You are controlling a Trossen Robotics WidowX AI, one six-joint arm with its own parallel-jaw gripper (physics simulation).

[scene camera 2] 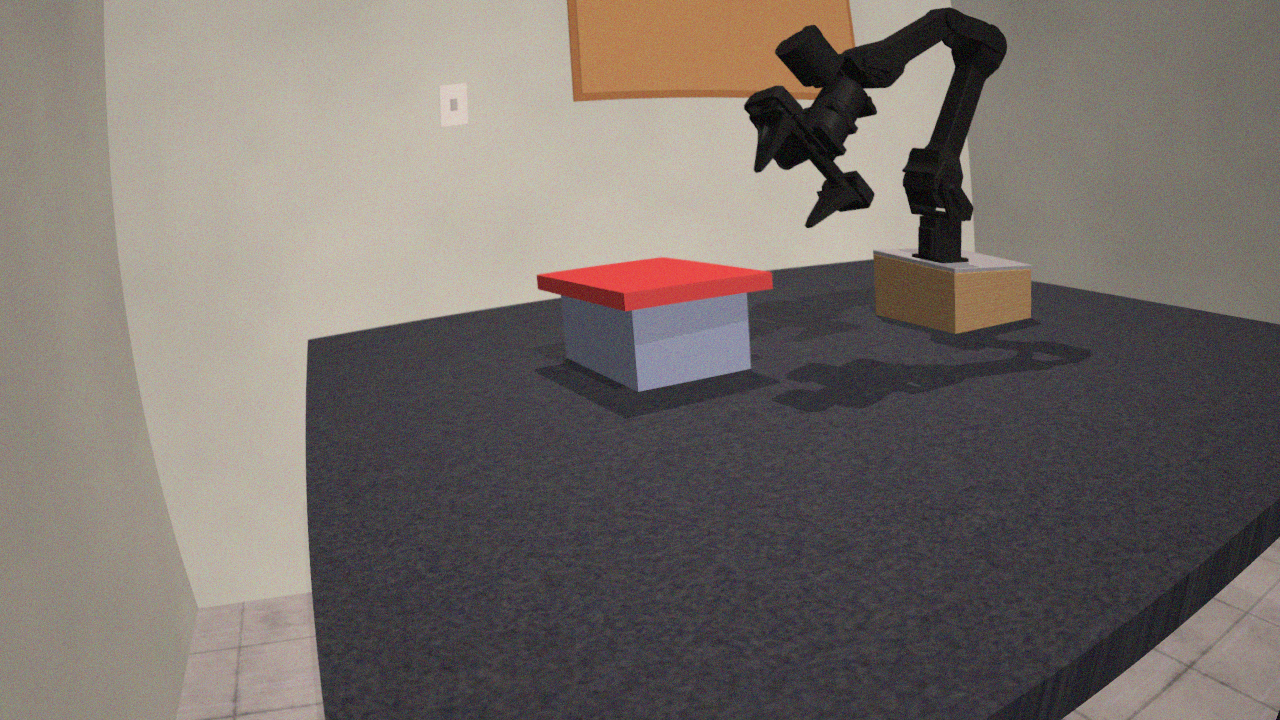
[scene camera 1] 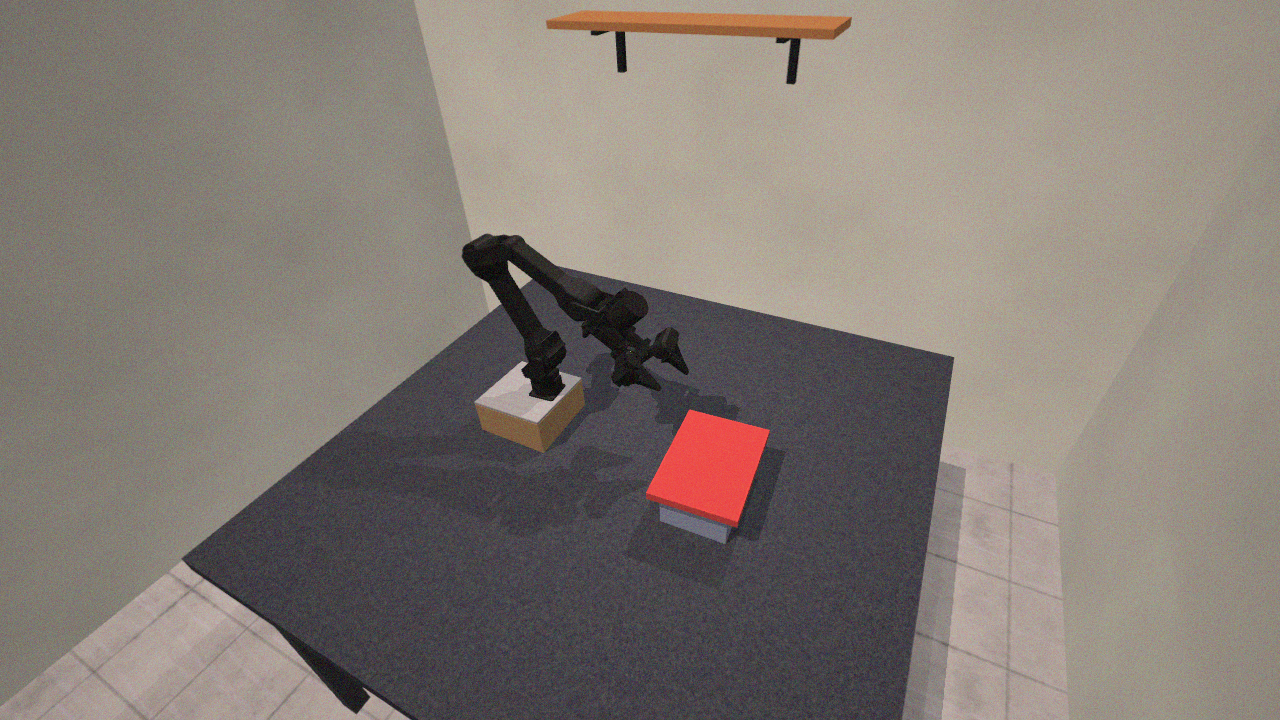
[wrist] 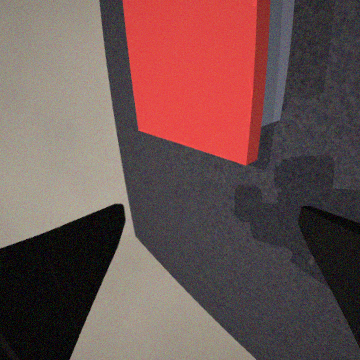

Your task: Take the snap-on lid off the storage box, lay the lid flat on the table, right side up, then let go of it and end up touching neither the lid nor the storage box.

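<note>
The red lid lies level on top of the grey-blue storage box and overhangs its walls. The box stands upright on the dark table. My gripper is open wide, with nothing between the fingers. It hangs tilted above the table, on the arm-base side of the box and higher than the lid, apart from both. In the wrist view the near end of the lid shows beyond the fingertips. The inside of the box is hidden.
The arm stands on a wooden block with a pale top, to one side of the box. An orange-brown shelf is high on the wall. A brown board and a white switch plate are on the wall behind.
</note>
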